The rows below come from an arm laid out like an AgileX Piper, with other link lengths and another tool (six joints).
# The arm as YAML. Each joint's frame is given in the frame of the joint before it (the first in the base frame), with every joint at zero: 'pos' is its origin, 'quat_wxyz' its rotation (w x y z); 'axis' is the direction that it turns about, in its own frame. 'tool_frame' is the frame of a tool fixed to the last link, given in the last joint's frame.
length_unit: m
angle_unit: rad
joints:
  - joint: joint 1
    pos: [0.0, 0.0, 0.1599]
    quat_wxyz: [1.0, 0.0, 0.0, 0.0]
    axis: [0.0, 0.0, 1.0]
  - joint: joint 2
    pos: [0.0, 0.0, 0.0]
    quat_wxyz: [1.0, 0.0, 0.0, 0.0]
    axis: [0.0, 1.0, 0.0]
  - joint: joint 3
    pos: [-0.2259, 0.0, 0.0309]
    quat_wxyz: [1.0, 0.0, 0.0, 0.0]
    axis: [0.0, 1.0, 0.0]
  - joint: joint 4
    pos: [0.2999, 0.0, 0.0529]
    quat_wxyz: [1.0, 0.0, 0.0, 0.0]
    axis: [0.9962, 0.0, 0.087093]
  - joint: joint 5
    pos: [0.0, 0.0, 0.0]
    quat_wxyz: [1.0, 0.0, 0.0, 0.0]
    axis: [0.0, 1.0, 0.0]
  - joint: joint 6
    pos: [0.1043, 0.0, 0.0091]
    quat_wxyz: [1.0, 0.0, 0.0, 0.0]
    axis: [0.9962, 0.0, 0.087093]
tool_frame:
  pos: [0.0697, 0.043, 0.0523]
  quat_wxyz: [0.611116, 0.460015, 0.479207, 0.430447]
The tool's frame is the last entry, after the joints.
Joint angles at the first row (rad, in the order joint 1, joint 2, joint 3, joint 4, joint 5, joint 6):
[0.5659, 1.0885, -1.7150, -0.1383, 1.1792, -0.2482]
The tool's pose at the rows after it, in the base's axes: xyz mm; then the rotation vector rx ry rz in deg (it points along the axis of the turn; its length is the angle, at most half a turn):
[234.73 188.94 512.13 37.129 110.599 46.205]
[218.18 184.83 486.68 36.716 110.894 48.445]
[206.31 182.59 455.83 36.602 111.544 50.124]
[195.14 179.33 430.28 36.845 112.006 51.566]
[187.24 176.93 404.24 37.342 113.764 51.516]
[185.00 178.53 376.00 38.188 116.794 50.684]
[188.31 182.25 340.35 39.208 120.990 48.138]
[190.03 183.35 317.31 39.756 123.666 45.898]
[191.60 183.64 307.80 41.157 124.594 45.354]
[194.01 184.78 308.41 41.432 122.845 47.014]
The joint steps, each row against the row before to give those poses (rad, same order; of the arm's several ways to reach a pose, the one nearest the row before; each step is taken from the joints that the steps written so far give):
[0.0001, -0.1303, 0.1959, 0.0083, -0.0628, 0.0017]
[0.0000, -0.1358, 0.1890, 0.0310, -0.0654, 0.0000]
[-0.0001, -0.1223, 0.1831, 0.0276, -0.0634, 0.0000]
[0.0000, -0.1074, 0.1452, 0.0230, -0.0400, 0.0018]
[0.0000, -0.0795, 0.1117, 0.0171, -0.0065, 0.0000]
[0.0000, -0.0410, 0.0910, 0.0203, -0.0014, 0.0001]
[0.0000, -0.0070, 0.0880, 0.0111, -0.0054, -0.0001]
[0.0000, -0.0001, 0.0516, -0.0001, 0.0003, 0.0001]
[0.0001, 0.0001, 0.0243, 0.0000, -0.0042, 0.0173]
[-0.0001, -0.0111, 0.0218, 0.0000, -0.0438, 0.0092]

